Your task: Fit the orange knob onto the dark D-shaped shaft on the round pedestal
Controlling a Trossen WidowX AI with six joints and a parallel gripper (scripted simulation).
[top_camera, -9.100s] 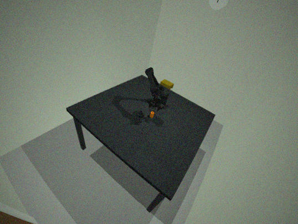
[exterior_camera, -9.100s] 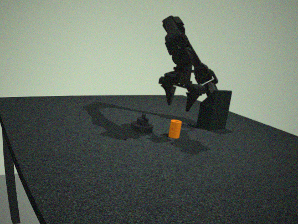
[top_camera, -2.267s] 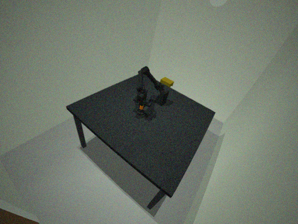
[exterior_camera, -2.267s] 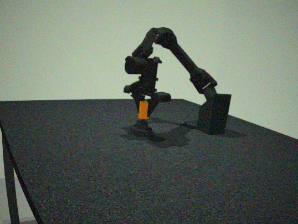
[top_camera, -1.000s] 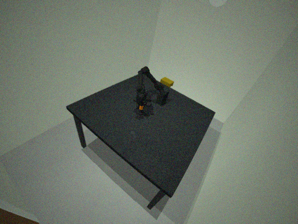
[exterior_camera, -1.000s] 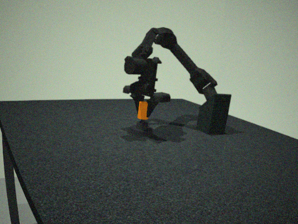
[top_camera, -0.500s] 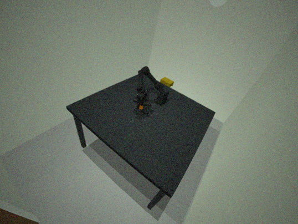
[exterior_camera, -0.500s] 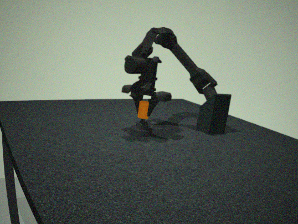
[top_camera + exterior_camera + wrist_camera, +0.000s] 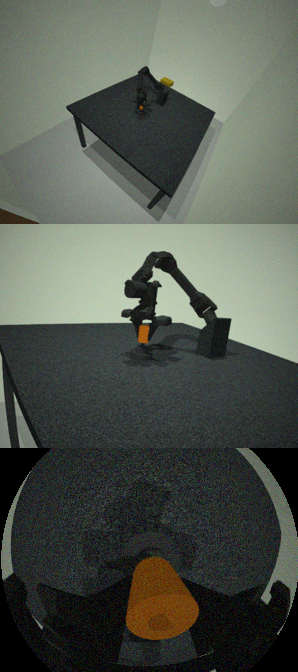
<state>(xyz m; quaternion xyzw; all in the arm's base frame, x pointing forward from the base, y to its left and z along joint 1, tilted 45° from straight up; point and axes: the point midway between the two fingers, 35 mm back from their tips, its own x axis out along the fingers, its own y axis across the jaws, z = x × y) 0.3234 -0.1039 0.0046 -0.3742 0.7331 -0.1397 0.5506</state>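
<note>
My gripper tip is 20 mm below the orange knob. Also, from my gripper tip: round dark pedestal (40 mm below).
</note>
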